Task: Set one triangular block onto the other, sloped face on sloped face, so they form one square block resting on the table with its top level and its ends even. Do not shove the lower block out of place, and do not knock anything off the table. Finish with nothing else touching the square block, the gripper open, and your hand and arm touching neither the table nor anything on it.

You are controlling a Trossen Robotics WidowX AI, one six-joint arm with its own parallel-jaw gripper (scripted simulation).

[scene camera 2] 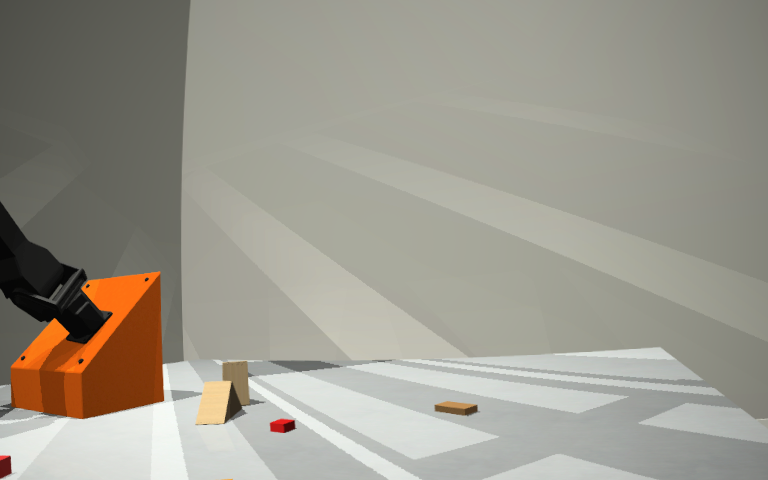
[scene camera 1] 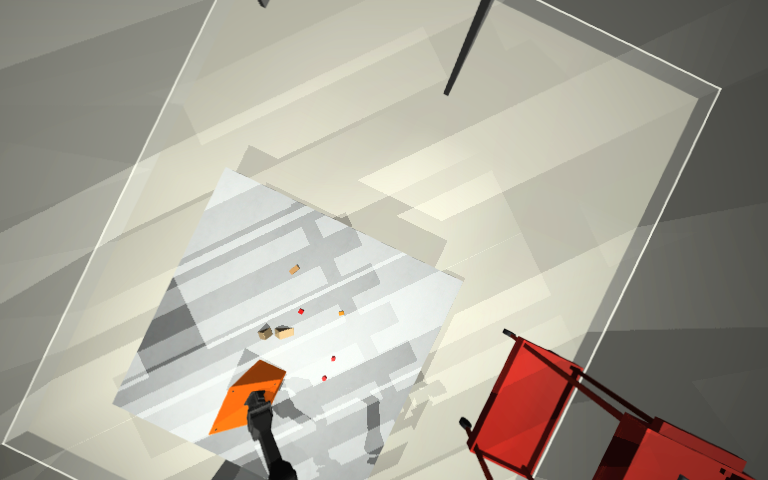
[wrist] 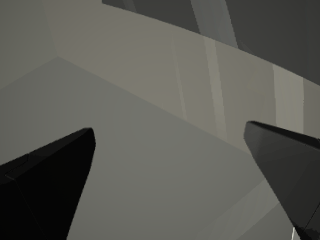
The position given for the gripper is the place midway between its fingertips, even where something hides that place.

The gripper (wrist: 171,132) is open, holding nothing. Also in view: a lighter triangular block (scene camera 2: 220,402) and a darker triangular block (scene camera 2: 237,372).
The wrist view misses the lighter triangular block: it is out of frame. The wrist view misses the darker triangular block: it is out of frame.
